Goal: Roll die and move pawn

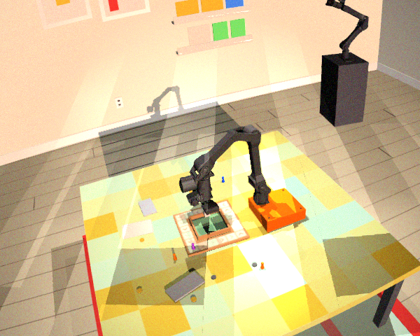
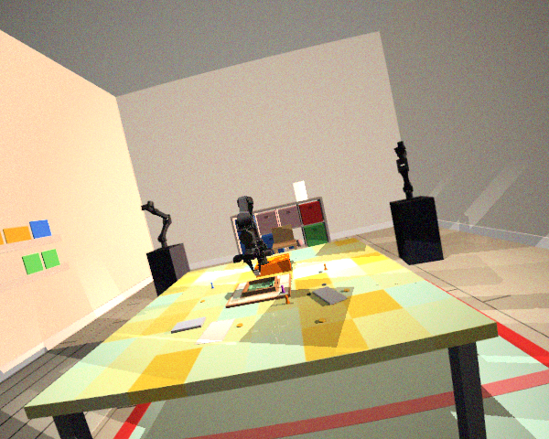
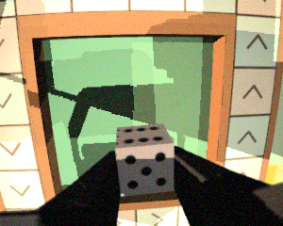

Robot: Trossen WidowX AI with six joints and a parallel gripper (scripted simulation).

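The purple pawn is 90 mm ahead of my gripper tip, 130 mm to the left of it and 60 mm below it. Also, from my gripper tip: blue pawn 150 mm behind, 320 mm to the right, 70 mm below; then green dice tray 80 mm below; then white die right at my gripper tip.
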